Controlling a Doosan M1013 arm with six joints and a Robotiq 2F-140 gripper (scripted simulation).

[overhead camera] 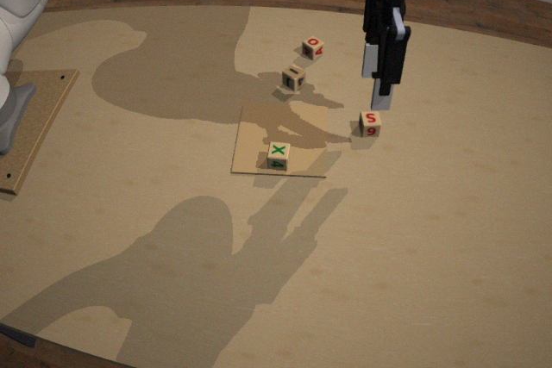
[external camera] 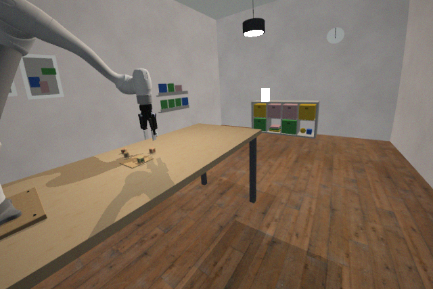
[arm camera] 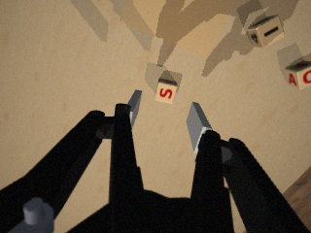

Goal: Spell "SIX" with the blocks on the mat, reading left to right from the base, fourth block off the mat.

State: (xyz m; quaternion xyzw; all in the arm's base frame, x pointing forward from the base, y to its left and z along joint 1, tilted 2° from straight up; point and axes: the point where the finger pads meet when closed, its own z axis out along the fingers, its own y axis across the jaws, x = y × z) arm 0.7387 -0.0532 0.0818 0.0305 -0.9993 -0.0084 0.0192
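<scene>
Right now my hand is 11 cm above the S block. From my hand the other things lie so: tan mat 14 cm behind, 1 cm to the right, 12 cm below; I block 12 cm behind, 11 cm to the left, 11 cm below; letter block 14 cm behind, 6 cm to the right, 10 cm below.
</scene>
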